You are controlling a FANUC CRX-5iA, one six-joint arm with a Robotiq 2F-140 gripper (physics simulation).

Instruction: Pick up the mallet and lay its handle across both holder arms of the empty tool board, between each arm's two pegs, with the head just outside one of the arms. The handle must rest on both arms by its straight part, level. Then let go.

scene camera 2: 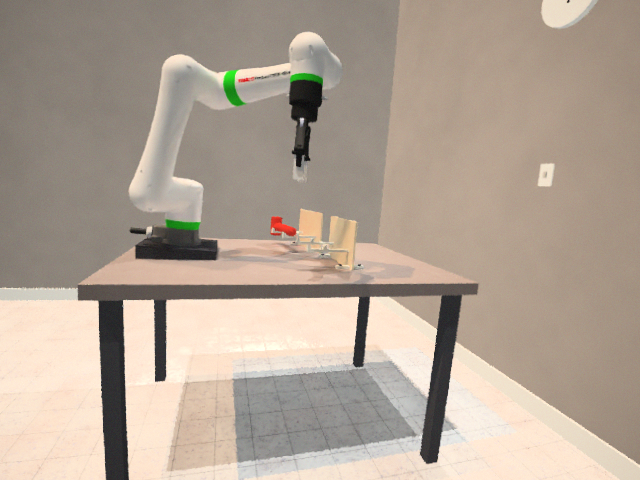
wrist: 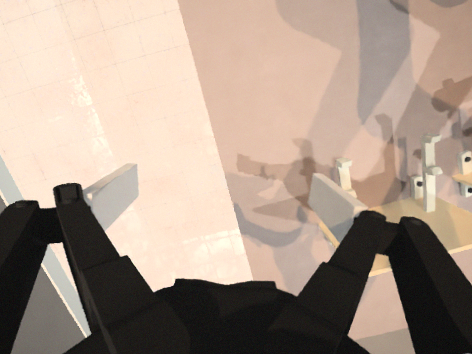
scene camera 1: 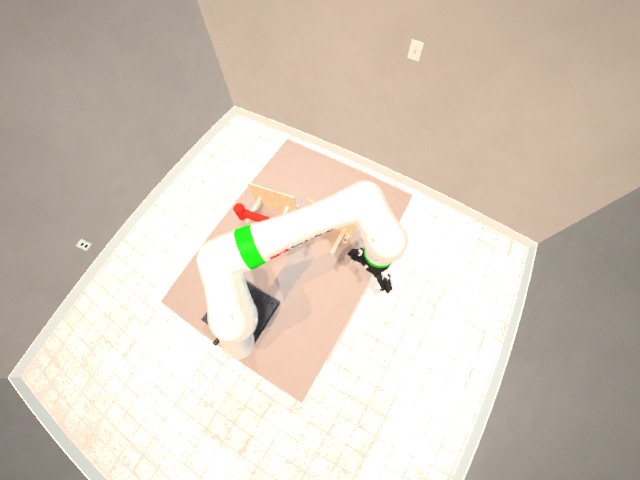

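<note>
The red mallet (scene camera 1: 253, 214) (scene camera 2: 283, 227) lies across the holder arms of the far tool board (scene camera 1: 273, 197) (scene camera 2: 311, 227), its head at the outer end; part of its handle is behind the robot arm in scene camera 1. The empty tool board (scene camera 2: 343, 242) (wrist: 450, 227) stands upright beside it, mostly hidden by the robot arm in scene camera 1. One of its holder arms (scene camera 1: 338, 242) (wrist: 429, 175) points away from the board. My gripper (scene camera 1: 368, 272) (scene camera 2: 299, 173) (wrist: 225, 184) is open and empty, pointing down high above the table's side edge, near the empty board. The mallet does not show in the wrist view.
The table (scene camera 1: 320, 330) (scene camera 2: 248, 271) carries both boards and the robot's black base (scene camera 1: 266, 305) (scene camera 2: 175, 250). The robot arm's forearm (scene camera 1: 305, 227) (scene camera 2: 263, 82) spans high over the boards. A wall stands beyond the boards. The tiled floor (wrist: 140, 115) shows past the table edge.
</note>
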